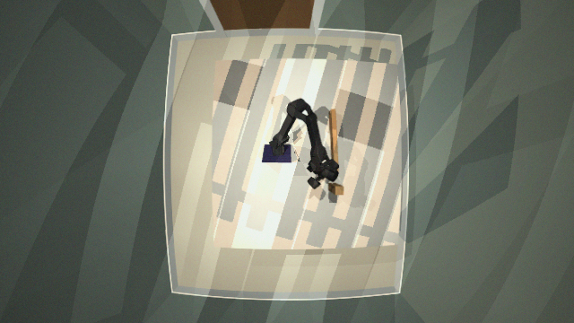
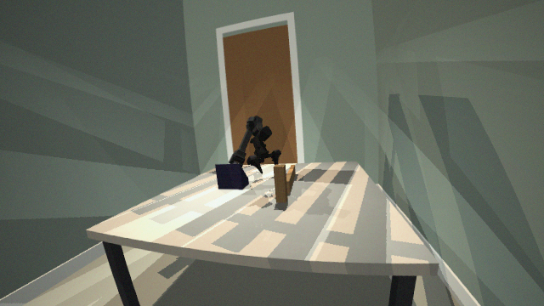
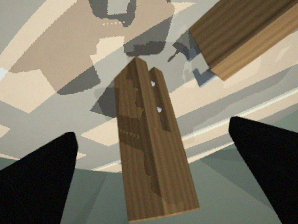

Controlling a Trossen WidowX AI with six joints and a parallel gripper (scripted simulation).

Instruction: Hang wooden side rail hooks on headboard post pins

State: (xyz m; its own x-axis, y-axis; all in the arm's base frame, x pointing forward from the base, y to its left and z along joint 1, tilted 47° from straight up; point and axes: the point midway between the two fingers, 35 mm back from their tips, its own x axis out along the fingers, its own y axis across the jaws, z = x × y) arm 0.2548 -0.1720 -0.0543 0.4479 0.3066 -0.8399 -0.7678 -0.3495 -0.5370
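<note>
The headboard post is 60 mm ahead of my gripper tip, 70 mm to the right of it and 50 mm below it.
</note>
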